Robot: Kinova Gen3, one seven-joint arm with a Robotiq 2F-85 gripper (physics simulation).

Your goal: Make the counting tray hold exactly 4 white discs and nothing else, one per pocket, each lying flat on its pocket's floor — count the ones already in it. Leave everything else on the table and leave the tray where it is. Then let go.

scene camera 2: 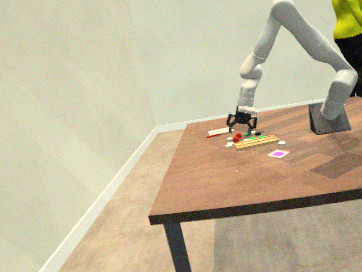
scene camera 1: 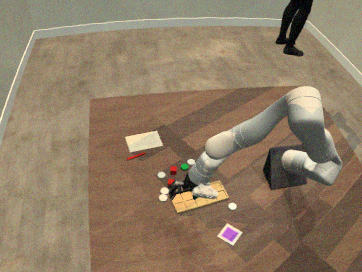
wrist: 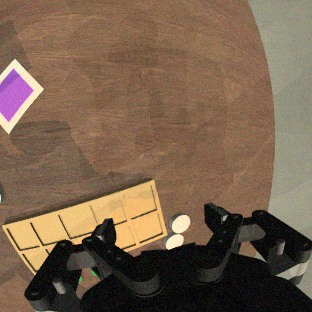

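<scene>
The tan counting tray (scene camera 1: 178, 210) (scene camera 2: 256, 143) (wrist: 82, 203) lies on the table; its pockets visible in the wrist view hold no disc, and the fingers hide others. Two white discs lie close together off its end: one disc (scene camera 1: 164, 191) (wrist: 180, 223) and another (scene camera 1: 163, 198) (wrist: 174, 241). Further white discs lie apart: one (scene camera 1: 161, 175), one (scene camera 1: 191, 162) behind the arm's wrist, and one (scene camera 1: 232, 206) (scene camera 2: 282, 143) off the tray's other end. My gripper (scene camera 1: 183, 192) (scene camera 2: 240, 132) (wrist: 159, 221) is open and empty, above the tray's end near the disc pair.
A green disc (scene camera 1: 184, 166) and two red cubes (scene camera 1: 173, 170) (scene camera 1: 171, 182) lie behind the tray. More green pieces (scene camera 2: 261, 136) and a black piece (scene camera 2: 258, 133) are there. A purple square (scene camera 1: 230, 234) (scene camera 2: 279, 154) (wrist: 15, 95), red stick (scene camera 1: 136, 156) and paper (scene camera 1: 144, 141) lie further off.
</scene>
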